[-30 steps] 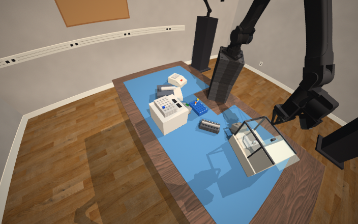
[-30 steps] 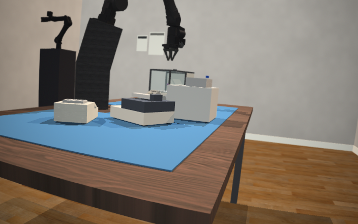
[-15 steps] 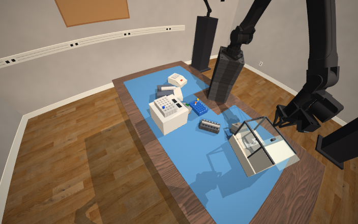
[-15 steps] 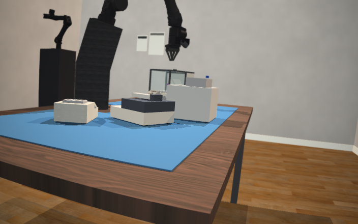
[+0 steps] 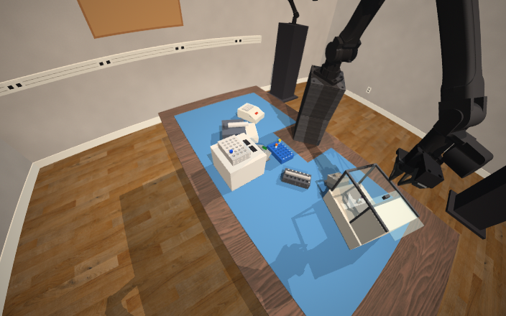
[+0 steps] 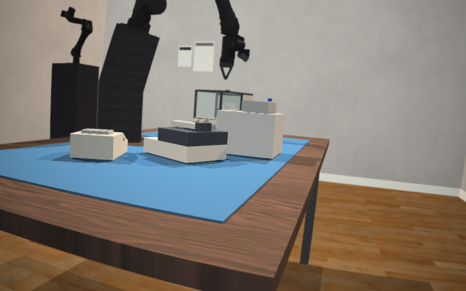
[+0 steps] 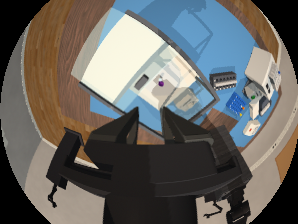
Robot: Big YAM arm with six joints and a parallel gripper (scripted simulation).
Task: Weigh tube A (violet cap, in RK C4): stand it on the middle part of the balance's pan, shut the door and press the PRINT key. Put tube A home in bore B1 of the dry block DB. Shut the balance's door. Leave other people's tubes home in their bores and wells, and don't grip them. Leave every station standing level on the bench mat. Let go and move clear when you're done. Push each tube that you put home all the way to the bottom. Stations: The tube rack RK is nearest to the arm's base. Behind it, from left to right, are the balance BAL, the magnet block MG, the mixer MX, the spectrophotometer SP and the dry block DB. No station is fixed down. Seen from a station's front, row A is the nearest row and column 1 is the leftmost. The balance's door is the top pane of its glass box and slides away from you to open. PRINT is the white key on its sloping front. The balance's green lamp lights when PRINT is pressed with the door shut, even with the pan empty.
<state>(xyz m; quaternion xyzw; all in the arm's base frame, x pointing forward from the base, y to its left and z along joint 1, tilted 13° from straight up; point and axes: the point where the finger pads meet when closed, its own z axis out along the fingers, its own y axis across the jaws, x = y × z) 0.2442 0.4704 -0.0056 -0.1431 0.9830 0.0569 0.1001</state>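
Now: hand 7 cm above the balance door, 5 cm to the right of it and 2 cm short of it. The rest, counted from my hand: blue rack RK 47 cm to the right, 26 cm below; then round white print key 21 cm below, 17 cm to the right, 8 cm behind; then dark magnet block 30 cm to the right, 26 cm below, 6 cm ahead.
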